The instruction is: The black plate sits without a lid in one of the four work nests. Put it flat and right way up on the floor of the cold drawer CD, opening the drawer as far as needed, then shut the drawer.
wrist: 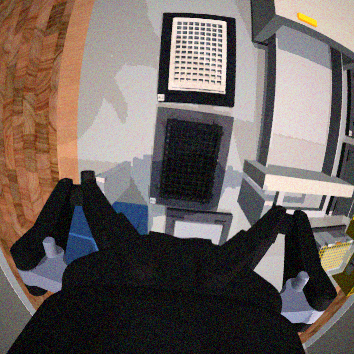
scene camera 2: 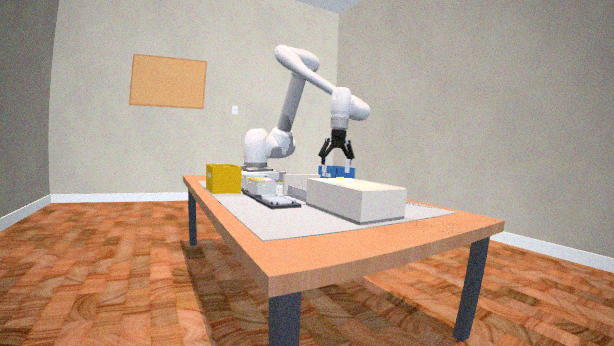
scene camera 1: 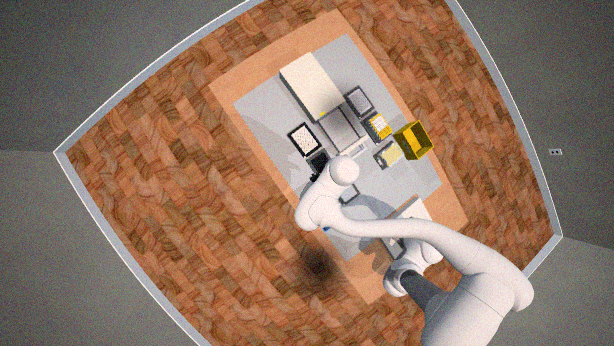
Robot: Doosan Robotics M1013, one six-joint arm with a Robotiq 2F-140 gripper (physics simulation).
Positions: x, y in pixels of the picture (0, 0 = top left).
Labels:
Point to a white plate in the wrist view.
197, 62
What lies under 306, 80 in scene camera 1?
A cream cabinet.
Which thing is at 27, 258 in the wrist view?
My gripper.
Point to a black plate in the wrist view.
At 190, 152

